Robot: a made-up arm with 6 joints.
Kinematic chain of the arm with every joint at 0, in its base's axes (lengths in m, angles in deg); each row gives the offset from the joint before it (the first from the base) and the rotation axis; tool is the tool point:
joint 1: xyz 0 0 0.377 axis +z
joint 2: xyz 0 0 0 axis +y
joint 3: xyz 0 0 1.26 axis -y
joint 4: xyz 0 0 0 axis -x
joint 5: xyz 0.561 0 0 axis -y
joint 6: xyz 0 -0.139 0 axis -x
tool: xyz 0 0 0
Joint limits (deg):
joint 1: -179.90..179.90
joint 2: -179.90..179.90
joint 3: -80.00..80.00
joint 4: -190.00..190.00
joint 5: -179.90..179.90
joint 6: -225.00..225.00
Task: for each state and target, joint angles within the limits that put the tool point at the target. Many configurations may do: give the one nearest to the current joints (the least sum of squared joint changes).
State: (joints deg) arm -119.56 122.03 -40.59 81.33 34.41 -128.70
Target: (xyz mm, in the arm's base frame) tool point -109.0 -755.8 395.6
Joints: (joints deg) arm -93.42 71.87 -80.00 62.72 34.41 -128.70
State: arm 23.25 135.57 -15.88 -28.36 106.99 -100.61
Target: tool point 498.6 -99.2 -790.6
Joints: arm 3.23 131.36 -6.47 -23.83 106.99 -100.61
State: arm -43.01 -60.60 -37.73 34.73 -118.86 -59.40
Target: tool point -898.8 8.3 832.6
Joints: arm -8.24 -88.75 -46.52 29.76 -118.86 -59.40
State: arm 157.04 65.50 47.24 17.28 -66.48 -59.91
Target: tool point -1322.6 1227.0 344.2
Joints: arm 141.24 84.90 64.65 22.17 -66.48 -59.91
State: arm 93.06 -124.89 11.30 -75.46 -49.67 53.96
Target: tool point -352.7 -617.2 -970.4
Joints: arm 58.60 -173.58 29.69 -81.50 -49.67 53.96
